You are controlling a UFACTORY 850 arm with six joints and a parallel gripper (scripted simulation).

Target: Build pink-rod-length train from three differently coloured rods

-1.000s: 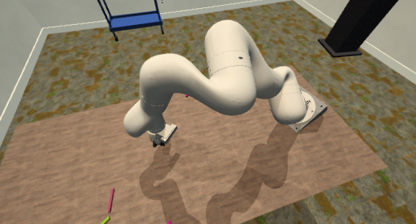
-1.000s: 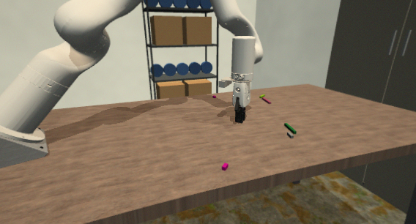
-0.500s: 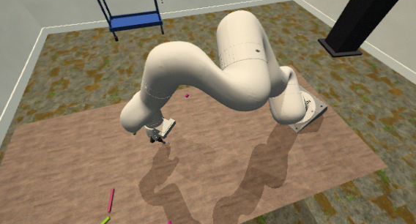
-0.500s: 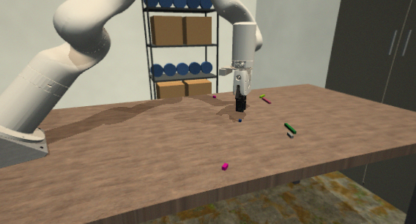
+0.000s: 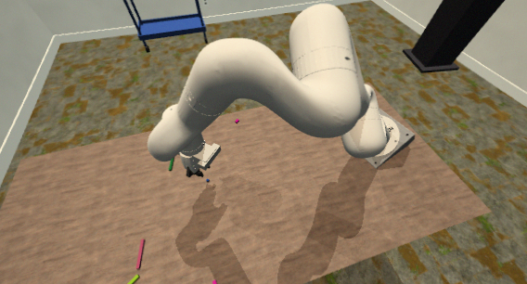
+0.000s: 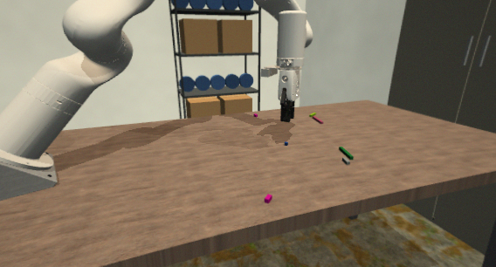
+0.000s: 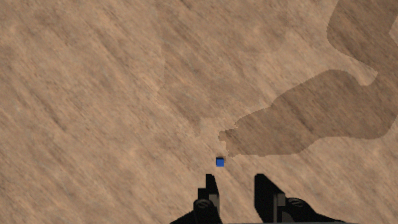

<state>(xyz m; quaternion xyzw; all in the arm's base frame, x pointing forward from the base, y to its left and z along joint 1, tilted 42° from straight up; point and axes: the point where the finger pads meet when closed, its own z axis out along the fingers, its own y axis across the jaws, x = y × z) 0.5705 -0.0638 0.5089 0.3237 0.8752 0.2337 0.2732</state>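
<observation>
Now: the grey rod 17 cm to the right of my hand, 13 cm ahead of it and 11 cm below it. Also, from my hand: blue rod (11 cm below); then green rod (16 cm ahead, 11 cm to the right, 11 cm below); then pink rod (25 cm to the left, 22 cm ahead, 11 cm below).
</observation>
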